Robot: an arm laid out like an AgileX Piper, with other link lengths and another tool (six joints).
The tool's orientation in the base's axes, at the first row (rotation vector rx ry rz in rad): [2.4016, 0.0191, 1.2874]
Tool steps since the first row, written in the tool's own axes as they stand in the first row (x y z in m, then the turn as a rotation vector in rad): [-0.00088, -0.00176, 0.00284, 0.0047, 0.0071, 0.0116]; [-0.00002, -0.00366, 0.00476, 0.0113, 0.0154, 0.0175]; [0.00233, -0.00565, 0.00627, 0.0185, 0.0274, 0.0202]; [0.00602, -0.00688, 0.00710, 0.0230, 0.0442, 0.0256]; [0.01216, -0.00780, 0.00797, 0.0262, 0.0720, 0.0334]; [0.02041, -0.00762, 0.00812, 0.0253, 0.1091, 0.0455]
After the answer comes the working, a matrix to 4 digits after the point.
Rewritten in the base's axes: [0.00208, 0.00044, -0.00272, 0.0107, -0.0096, 0.0007]; [0.00445, 0.00168, -0.00366, 0.0177, -0.0179, 0.0060]; [0.00736, 0.00344, -0.00325, 0.0218, -0.0284, 0.0148]; [0.01036, 0.00503, -0.00117, 0.0257, -0.0447, 0.0218]; [0.01474, 0.00681, 0.00294, 0.0288, -0.0722, 0.0307]; [0.01955, 0.00827, 0.00949, 0.0313, -0.1106, 0.0375]
The tool's axes in the first row as the columns of a matrix, in the base's axes (rounded; the answer above uses it unrounded):
[0.5726, -0.1794, 0.8000]
[0.2030, -0.9144, -0.3503]
[0.7943, 0.3630, -0.4871]

